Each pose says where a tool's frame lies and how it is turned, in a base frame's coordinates. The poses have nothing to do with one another.
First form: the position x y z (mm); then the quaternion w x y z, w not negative.
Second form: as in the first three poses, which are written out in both.
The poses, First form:
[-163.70, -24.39, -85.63, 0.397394, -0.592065, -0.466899, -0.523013]
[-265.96, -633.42, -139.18, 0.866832, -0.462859, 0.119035, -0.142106]
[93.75, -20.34, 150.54, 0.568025, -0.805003, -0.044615, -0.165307]
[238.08, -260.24, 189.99, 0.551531, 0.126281, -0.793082, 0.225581]
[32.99, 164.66, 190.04, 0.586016, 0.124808, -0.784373, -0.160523]
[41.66, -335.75, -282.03, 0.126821, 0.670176, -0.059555, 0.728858]
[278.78, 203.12, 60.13, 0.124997, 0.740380, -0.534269, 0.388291]
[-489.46, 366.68, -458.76, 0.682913, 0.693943, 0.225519, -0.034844]
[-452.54, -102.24, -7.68, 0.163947, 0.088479, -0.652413, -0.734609]
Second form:
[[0.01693, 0.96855, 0.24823, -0.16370], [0.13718, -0.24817, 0.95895, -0.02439], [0.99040, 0.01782, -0.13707, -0.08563], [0, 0, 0, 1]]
[[0.93127, 0.13617, 0.33792, -0.26596], [-0.35656, 0.53113, 0.76861, -0.63342], [-0.07482, -0.83627, 0.54318, -0.13918], [0, 0, 0, 1]]
[[0.94137, 0.25963, 0.21546, 0.09375], [-0.11597, -0.35071, 0.92927, -0.02034], [0.31683, -0.89977, -0.30004, 0.15054], [0, 0, 0, 1]]
[[-0.35973, -0.44913, -0.81785, 0.23808], [0.04853, 0.86633, -0.49710, -0.26024], [0.93179, -0.21851, -0.28985, 0.18999], [0, 0, 0, 1]]
[[-0.28202, -0.00765, -0.95938, 0.03299], [-0.38393, 0.91731, 0.10554, 0.16466], [0.87924, 0.39810, -0.26164, 0.19004], [0, 0, 0, 1]]
[[-0.06956, -0.26469, 0.96182, 0.04166], [0.10504, -0.96074, -0.25680, -0.33575], [0.99203, 0.08317, 0.09463, -0.28203], [0, 0, 0, 1]]
[[0.12757, -0.88819, 0.44140, 0.27878], [-0.69405, -0.39786, -0.59999, 0.20312], [0.70853, -0.22981, -0.66721, 0.06013], [0, 0, 0, 1]]
[[0.89585, 0.36059, 0.25966, -0.48946], [0.26540, 0.03446, -0.96352, 0.36668], [-0.35638, 0.93209, -0.06483, -0.45876], [0, 0, 0, 1]]
[[-0.93059, 0.12542, -0.34392, -0.45254], [-0.35632, -0.09496, 0.92952, -0.10224], [0.08393, 0.98755, 0.13306, -0.00768], [0, 0, 0, 1]]

